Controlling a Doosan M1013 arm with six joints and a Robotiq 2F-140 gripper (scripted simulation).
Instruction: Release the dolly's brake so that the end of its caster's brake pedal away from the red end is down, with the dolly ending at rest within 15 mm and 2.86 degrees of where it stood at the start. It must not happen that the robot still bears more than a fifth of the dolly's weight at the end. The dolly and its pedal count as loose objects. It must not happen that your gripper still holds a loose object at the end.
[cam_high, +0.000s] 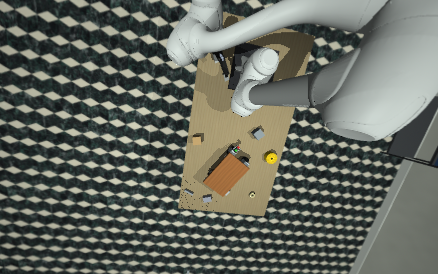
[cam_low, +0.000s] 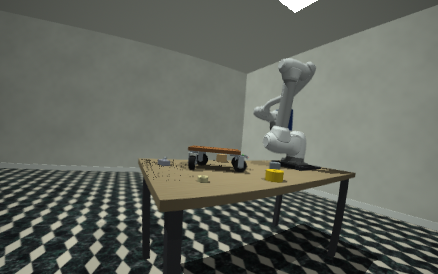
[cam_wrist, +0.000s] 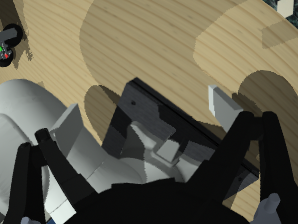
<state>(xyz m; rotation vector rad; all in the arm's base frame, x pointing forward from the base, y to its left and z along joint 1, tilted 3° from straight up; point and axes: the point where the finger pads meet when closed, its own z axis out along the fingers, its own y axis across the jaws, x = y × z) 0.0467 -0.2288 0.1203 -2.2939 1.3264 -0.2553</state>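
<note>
Right now my hand is 51 cm short of the brake pedal, 17 cm to the right of it and 8 cm above it. The rest, counted from my hand: small wooden block 48 cm ahead, 13 cm to the right, 13 cm below; then yellow cylinder 58 cm ahead, 48 cm to the left, 13 cm below; then grey cube 39 cm ahead, 34 cm to the left, 12 cm below.
</note>
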